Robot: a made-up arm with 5 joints.
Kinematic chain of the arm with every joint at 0, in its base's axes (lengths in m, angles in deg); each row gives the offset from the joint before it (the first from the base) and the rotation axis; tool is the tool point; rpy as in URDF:
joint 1: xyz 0 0 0.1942 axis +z
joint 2: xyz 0 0 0 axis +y
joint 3: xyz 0.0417 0 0.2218 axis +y
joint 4: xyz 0.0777 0 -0.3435 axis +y
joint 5: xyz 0.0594 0 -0.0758 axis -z
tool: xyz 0 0 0 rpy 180 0 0
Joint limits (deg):
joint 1: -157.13..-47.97
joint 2: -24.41..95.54
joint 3: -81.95..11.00
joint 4: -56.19..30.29
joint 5: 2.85..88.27
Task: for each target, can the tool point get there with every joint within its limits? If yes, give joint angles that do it. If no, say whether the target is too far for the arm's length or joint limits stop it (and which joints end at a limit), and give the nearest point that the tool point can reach.
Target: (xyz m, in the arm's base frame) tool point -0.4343 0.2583 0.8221
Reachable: no: too far | nearest point -0.2508 -0.1058 0.6793 | short by 0.432 m
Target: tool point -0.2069 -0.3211 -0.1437
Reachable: yes | joints -122.80 66.73 -66.40 -25.53 49.03
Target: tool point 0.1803 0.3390 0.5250
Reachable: no: joint limits stop it (at a limit: joint 2, joint 3, joint 4) | nearest point 0.1079 0.2029 0.1692 | short by 0.388 m
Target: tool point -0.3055 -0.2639 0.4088
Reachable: yes | joints -139.18 -6.99 -54.92 -48.99 26.95
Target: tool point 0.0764 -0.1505 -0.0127
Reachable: yes | joints -63.09 3.81 -0.11 -1.93 52.10
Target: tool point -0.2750 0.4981 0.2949
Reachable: no: joint limits stop it (at a limit: joint 2, joint 3, joint 4) | nearest point -0.1111 0.2012 0.1692 | short by 0.362 m
